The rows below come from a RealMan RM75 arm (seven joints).
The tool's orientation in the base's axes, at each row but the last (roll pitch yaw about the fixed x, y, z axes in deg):
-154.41, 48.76, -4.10
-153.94, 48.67, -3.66
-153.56, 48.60, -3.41
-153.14, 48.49, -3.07
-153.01, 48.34, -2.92
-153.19, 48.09, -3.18
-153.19, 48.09, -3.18
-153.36, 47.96, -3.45
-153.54, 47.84, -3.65
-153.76, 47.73, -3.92
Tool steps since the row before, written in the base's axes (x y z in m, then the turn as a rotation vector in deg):
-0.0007, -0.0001, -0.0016, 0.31, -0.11, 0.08
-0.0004, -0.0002, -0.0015, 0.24, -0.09, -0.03
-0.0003, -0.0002, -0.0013, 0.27, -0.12, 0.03
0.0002, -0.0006, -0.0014, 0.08, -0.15, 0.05
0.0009, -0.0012, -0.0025, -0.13, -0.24, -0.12
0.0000, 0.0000, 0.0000, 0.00, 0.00, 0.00
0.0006, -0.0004, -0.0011, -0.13, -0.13, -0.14
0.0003, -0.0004, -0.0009, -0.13, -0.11, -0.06
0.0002, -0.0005, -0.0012, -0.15, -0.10, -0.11
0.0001, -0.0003, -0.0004, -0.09, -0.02, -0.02
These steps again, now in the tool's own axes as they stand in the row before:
0.0007, 0.0008, 0.0014, 0.15, -0.05, -0.30
0.0009, 0.0008, 0.0011, 0.18, -0.01, -0.18
0.0008, 0.0007, 0.0009, 0.16, -0.01, -0.25
0.0012, 0.0009, 0.0004, 0.02, 0.09, -0.15
0.0025, 0.0015, 0.0003, 0.01, 0.30, 0.04
0.0000, 0.0000, 0.0000, 0.00, 0.00, 0.00
0.0012, 0.0004, 0.0001, 0.02, 0.21, 0.10
0.0009, 0.0005, 0.0002, -0.04, 0.16, 0.06
0.0010, 0.0007, 0.0004, -0.01, 0.18, 0.11
0.0004, 0.0003, 0.0000, -0.04, 0.06, 0.06

